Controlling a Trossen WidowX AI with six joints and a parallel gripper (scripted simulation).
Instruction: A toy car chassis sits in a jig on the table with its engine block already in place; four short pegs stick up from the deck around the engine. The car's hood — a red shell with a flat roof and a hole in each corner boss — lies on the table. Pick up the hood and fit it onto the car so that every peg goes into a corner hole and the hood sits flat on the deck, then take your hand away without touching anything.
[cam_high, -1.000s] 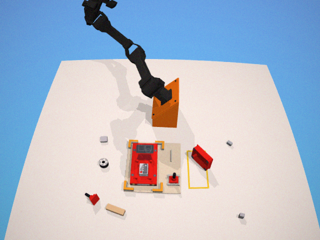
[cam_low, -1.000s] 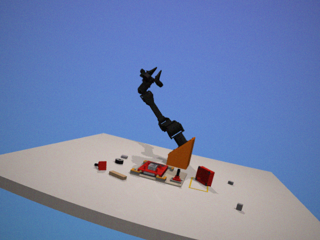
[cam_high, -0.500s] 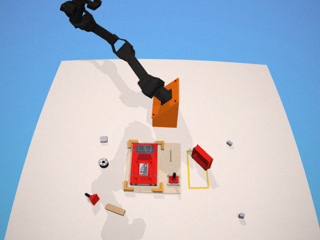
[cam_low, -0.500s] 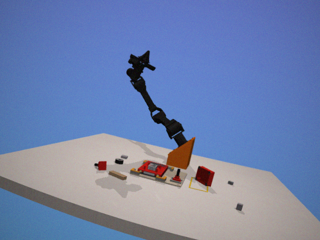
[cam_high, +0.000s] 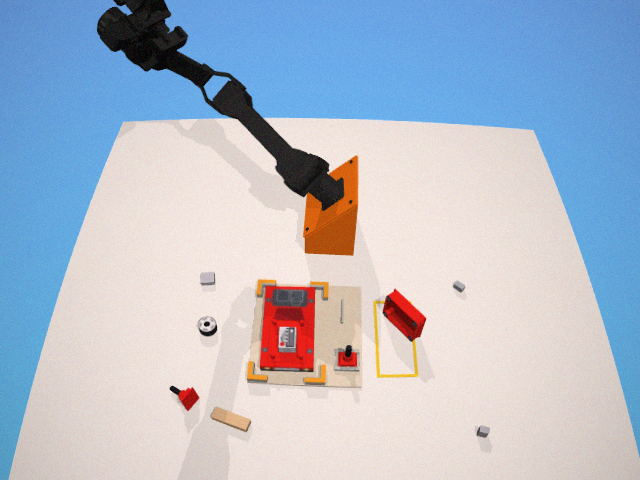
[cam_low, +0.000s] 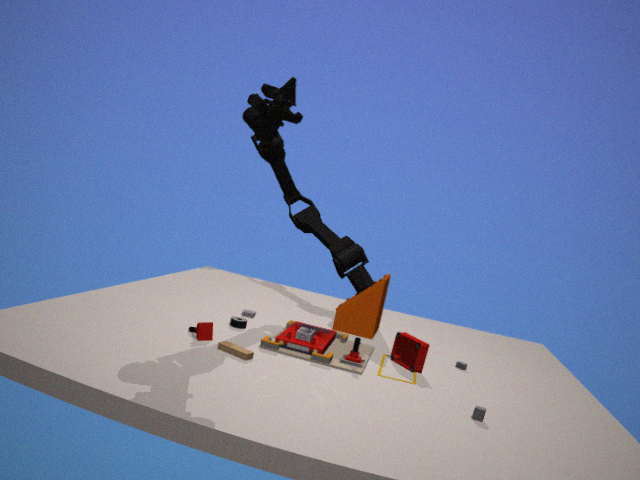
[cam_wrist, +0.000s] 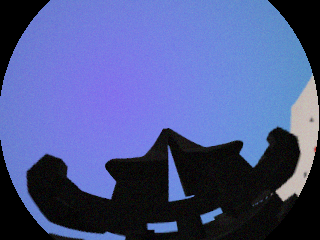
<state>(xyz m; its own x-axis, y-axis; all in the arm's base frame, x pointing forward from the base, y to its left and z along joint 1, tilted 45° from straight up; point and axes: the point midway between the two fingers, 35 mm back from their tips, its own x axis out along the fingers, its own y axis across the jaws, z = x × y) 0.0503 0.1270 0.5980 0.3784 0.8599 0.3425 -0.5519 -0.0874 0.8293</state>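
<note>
My gripper tip is 630 mm above the red hood, 470 mm to the right of it and 230 mm short of it. Also, from my gripper tip: grey engine block 640 mm below, 290 mm ahead, 230 mm to the left; black wheel 660 mm below, 250 mm ahead, 50 mm to the left; wooden block 660 mm below, 460 mm ahead, 120 mm to the left.
</note>
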